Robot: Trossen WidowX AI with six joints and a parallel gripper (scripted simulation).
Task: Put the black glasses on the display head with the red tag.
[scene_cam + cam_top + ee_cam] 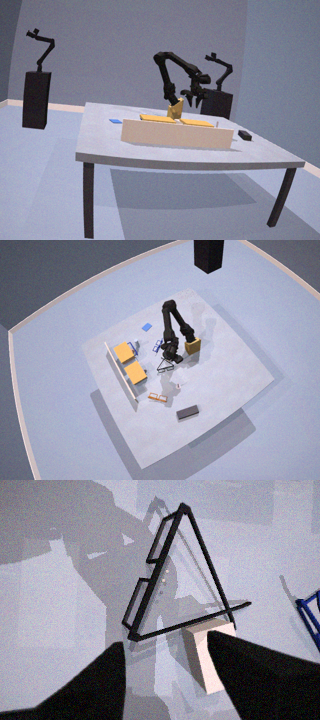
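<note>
Right now my gripper tip is 120 mm above the white cube, 70 mm to the left of it and 40 mm past it. From my gripper tip the other things lie so: beige board (360 mm ahead, 210 mm to the right, 90 mm below); black box (380 mm to the left, 130 mm below, 120 mm ahead); display head (310 mm to the right, 220 mm ahead, 90 mm below).
</note>
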